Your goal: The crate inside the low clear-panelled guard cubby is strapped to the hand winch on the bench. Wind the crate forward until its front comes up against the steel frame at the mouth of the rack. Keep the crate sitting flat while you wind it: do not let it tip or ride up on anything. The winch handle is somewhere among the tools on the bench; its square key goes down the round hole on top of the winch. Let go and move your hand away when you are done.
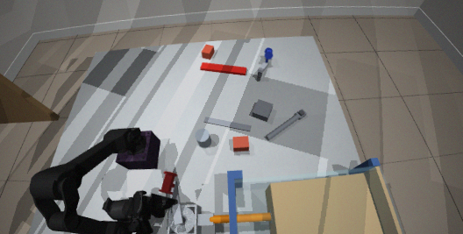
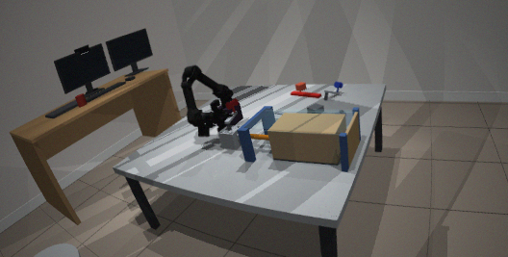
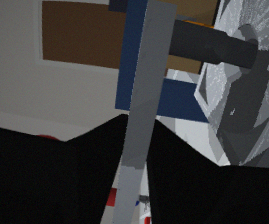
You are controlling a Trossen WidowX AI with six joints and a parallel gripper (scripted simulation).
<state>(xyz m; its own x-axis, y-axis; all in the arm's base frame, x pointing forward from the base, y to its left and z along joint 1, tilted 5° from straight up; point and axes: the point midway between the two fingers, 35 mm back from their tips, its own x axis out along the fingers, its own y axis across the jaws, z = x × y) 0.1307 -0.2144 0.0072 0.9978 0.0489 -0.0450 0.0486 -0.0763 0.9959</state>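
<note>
Right now the red-knobbed handle is 1 cm behind my gripper tip, 1 cm to the left of it and 1 cm above it. The rest, counted from my gripper tip: grey winch: 2 cm behind, 6 cm to the right, 10 cm below; then red knob: 2 cm behind, 5 cm to the left, 4 cm above; then blue steel frame: 16 cm ahead, 6 cm to the right, 3 cm below.
</note>
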